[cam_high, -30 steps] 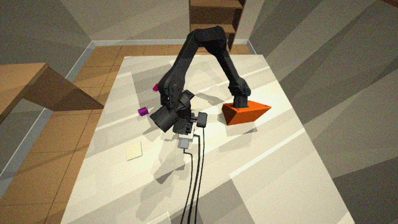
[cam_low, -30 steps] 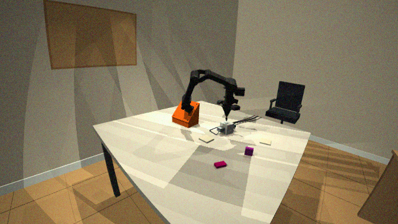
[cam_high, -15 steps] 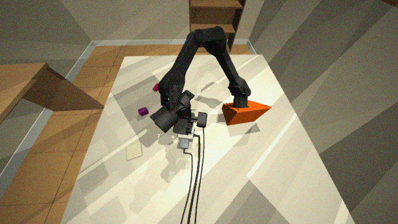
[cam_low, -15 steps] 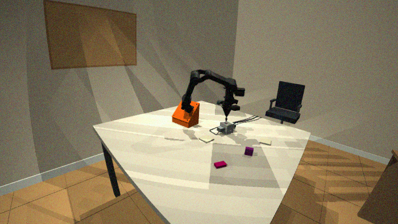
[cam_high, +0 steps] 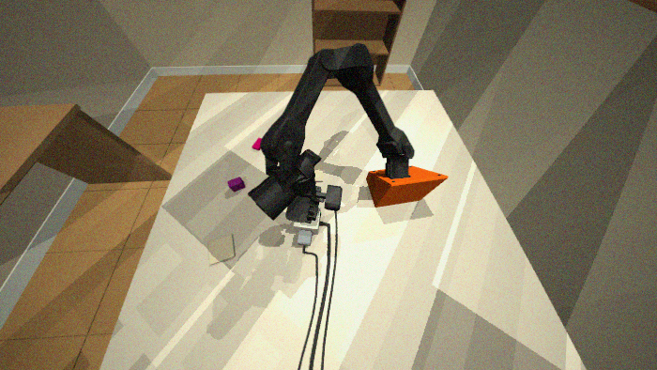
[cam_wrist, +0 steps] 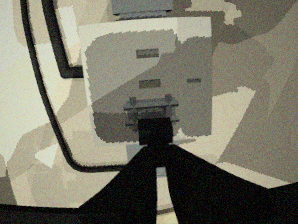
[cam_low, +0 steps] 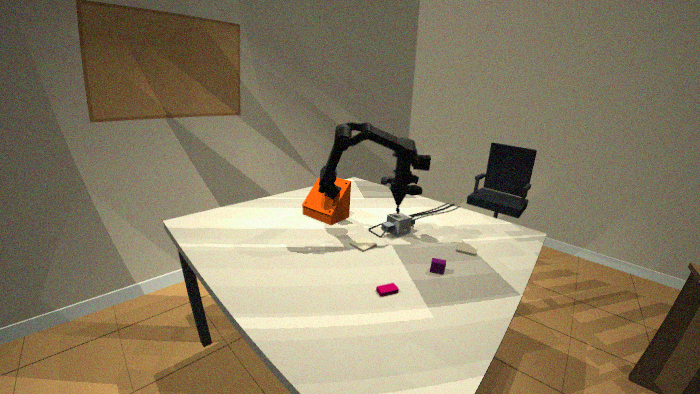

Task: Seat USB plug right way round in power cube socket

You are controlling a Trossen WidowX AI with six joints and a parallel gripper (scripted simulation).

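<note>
My gripper tip is now 20 mm above the dark USB plug. Round my gripper tip: pale flat card (290 mm ahead, 120 mm below, 90 mm to the left).
</note>
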